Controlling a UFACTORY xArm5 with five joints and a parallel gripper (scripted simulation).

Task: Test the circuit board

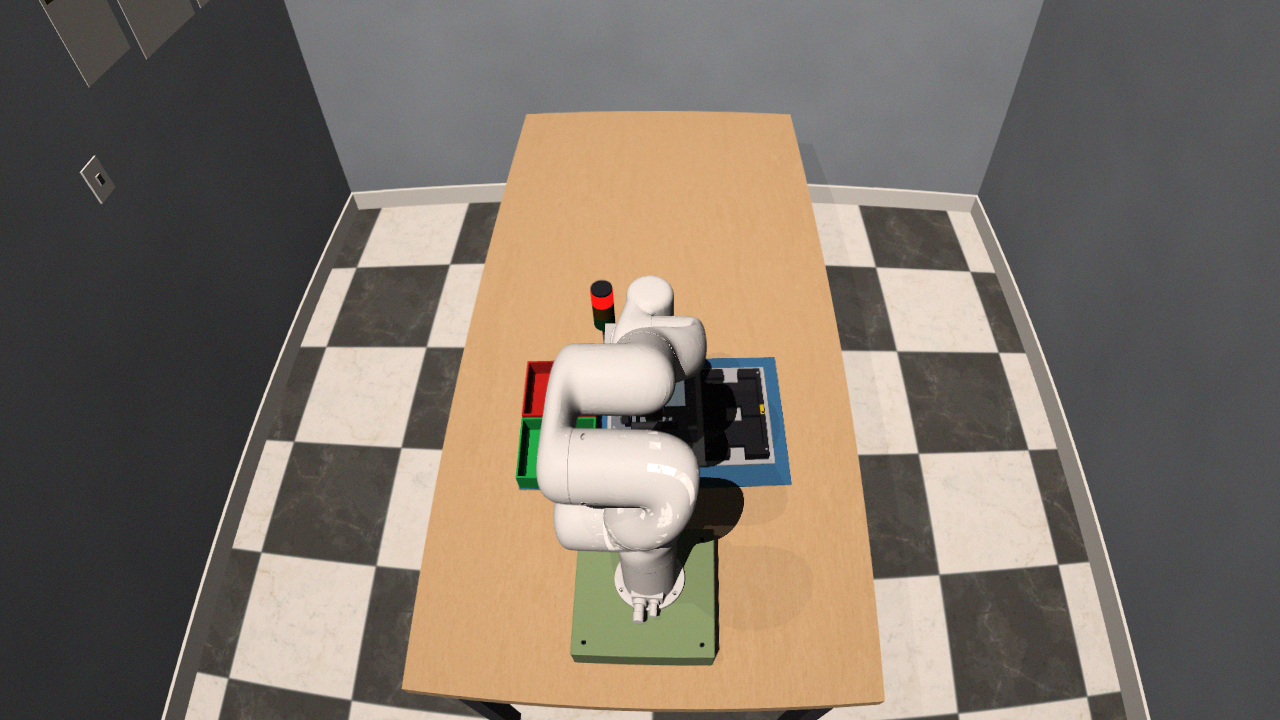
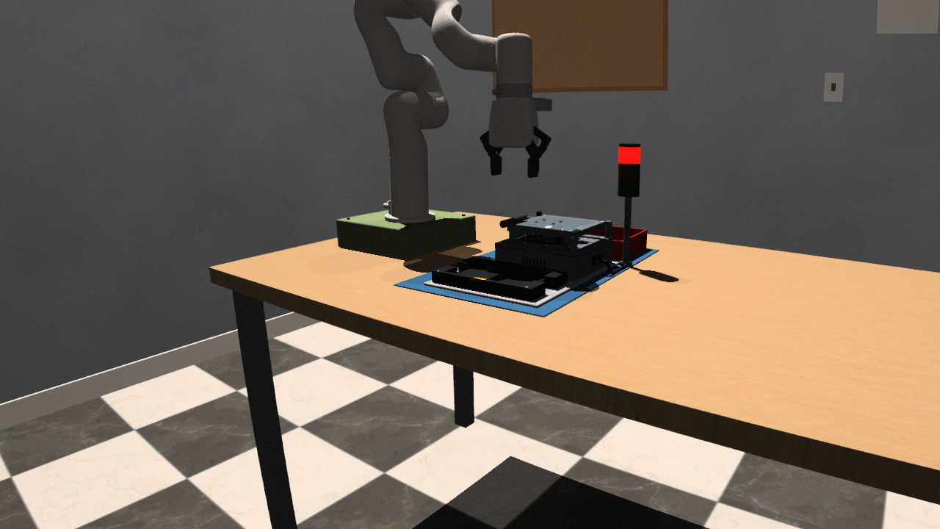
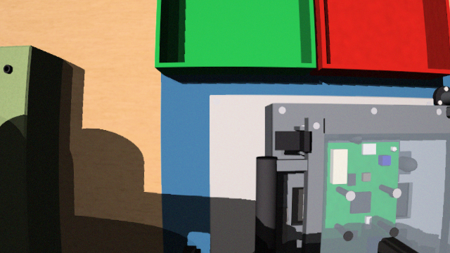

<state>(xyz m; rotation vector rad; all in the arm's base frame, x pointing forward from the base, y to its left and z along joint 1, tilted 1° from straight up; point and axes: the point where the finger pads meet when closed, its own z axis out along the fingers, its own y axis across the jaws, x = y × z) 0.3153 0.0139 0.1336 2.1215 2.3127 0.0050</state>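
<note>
Now: the black tab 2 cm ahead of my hand, 6 cm to the left of it and 11 cm below it. Also, from my hand: green bin (4 cm behind, 20 cm to the left, 18 cm below); tester lid (9 cm ahead, 1 cm to the left, 11 cm below); green circuit board (8 cm ahead, 1 cm to the left, 13 cm below).
</note>
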